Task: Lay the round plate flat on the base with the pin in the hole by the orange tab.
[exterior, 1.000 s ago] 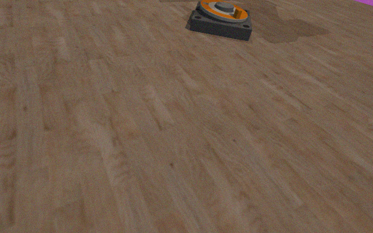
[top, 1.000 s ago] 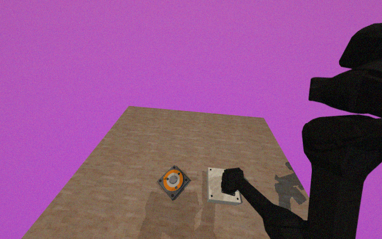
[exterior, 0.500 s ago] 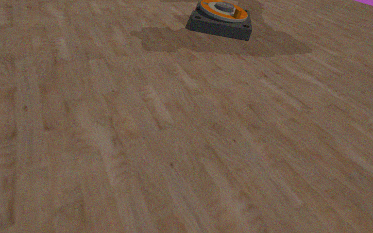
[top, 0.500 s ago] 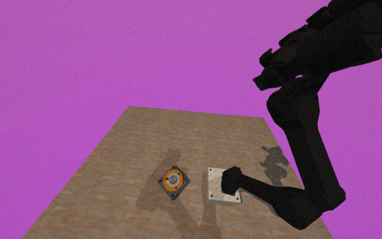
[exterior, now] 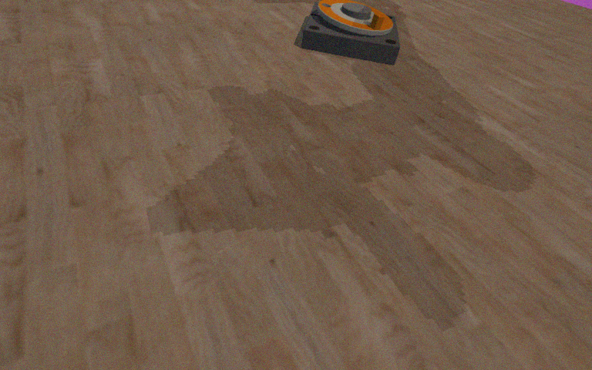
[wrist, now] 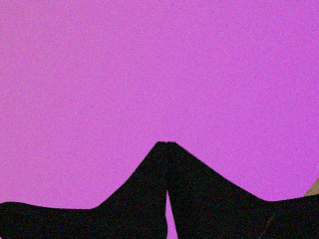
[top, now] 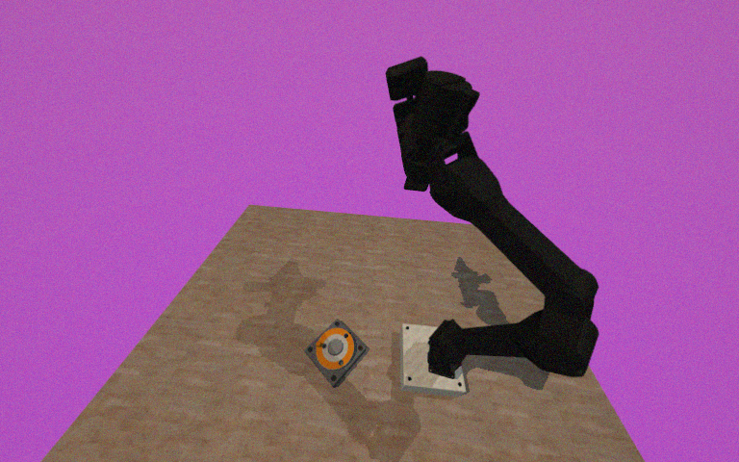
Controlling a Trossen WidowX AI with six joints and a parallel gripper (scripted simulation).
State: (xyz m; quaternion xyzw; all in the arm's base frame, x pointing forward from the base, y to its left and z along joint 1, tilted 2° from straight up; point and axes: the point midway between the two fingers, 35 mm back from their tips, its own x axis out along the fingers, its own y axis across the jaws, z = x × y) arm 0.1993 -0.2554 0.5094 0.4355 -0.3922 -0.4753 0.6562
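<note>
The round plate is 100 mm ahead of my gripper tip, 310 mm to the left of it and 550 mm below it. The rest, counted from my gripper tip: base 80 mm ahead, 300 mm to the left, 560 mm below.
</note>
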